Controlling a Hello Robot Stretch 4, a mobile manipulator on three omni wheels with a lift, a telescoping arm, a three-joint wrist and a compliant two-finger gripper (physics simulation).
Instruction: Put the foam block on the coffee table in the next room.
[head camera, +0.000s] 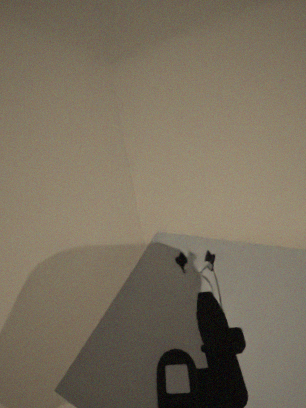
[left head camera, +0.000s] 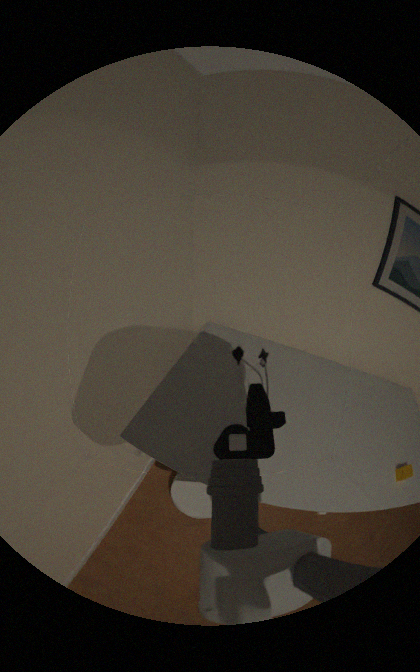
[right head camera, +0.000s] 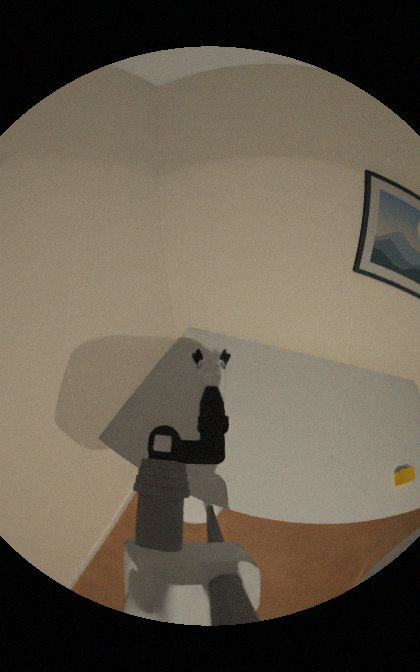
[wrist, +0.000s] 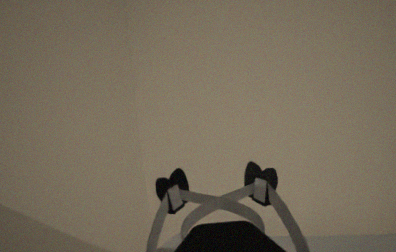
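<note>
A small yellow block (left head camera: 404, 472) (right head camera: 404, 476), which looks like the foam block, lies on the pale grey desk near its front edge, at the right rim of both side head views. My gripper (head camera: 195, 260) (left head camera: 251, 355) (right head camera: 211, 357) (wrist: 215, 179) is open and empty, its two black fingertips apart. It is above the desk's left back part, well to the left of the block. The wrist view shows bare wall beyond the fingertips. The coffee table does not show in these views.
The desk (head camera: 270, 320) (left head camera: 330, 430) (right head camera: 310, 425) stands against the walls of a room corner. A framed mountain picture (left head camera: 409, 267) (right head camera: 397, 250) hangs at the right. Brown floor (left head camera: 145, 545) (right head camera: 300, 555) shows below the desk, around my base.
</note>
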